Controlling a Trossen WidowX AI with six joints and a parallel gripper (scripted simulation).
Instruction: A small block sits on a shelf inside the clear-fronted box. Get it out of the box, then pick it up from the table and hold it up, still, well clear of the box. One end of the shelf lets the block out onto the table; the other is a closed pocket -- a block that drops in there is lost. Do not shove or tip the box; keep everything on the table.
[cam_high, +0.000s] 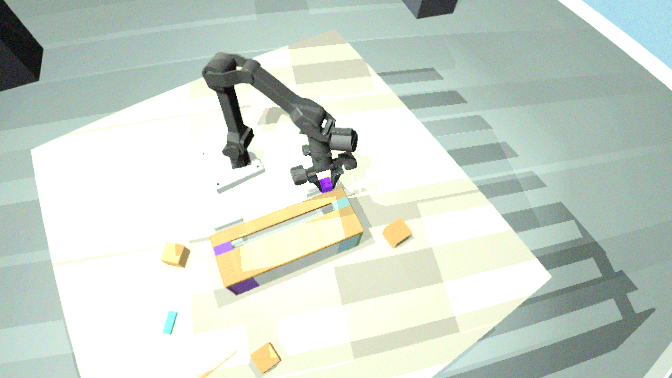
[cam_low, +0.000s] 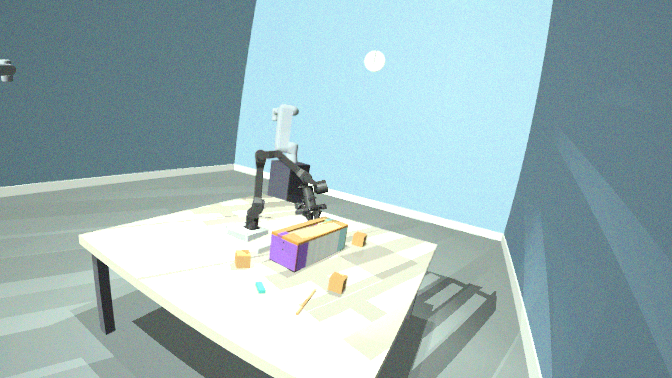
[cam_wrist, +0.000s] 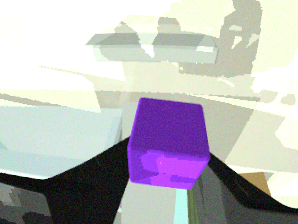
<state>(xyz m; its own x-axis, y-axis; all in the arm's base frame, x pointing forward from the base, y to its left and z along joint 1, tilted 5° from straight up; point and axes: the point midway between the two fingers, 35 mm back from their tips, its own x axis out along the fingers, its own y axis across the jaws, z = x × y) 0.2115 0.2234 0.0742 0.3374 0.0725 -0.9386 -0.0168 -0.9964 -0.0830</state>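
The purple block is 1 cm behind my gripper tip and 1 cm above it. The rest, counted from my gripper tip: thin stick (37 cm ahead, 46 cm to the right, 7 cm below); box (8 cm ahead, 16 cm to the right, 1 cm below).
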